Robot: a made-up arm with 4 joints.
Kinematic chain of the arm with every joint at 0, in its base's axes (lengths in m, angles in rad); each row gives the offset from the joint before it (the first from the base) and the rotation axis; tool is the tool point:
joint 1: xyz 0 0 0.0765 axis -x
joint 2: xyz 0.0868 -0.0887 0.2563 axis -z
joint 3: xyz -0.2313 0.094 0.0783 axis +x
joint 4: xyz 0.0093 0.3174 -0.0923 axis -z
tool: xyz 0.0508 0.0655 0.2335
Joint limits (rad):
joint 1: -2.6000..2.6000
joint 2: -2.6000..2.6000
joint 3: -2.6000..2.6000
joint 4: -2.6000..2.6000
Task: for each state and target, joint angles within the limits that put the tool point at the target. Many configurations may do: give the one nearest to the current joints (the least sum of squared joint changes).
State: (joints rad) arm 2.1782 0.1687 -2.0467 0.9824
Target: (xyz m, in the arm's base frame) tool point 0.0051 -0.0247 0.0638
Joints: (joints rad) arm 2.3835 0.7766 -2.1858 0.8867
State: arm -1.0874 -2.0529 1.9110 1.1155
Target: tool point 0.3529 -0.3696 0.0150
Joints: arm -1.4604 -2.0999 2.6000 1.3116
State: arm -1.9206 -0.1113 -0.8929 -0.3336
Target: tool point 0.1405 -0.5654 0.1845
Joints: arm -2.2995 0.4579 -0.3068 -0.3038
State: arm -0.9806 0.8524 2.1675 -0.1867
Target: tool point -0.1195 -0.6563 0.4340
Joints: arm -1.0532 0.3718 1.4680 -0.6274
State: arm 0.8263 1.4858 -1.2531 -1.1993
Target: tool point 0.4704 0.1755 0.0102
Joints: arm 0.5988 1.5559 -1.1289 -1.2090
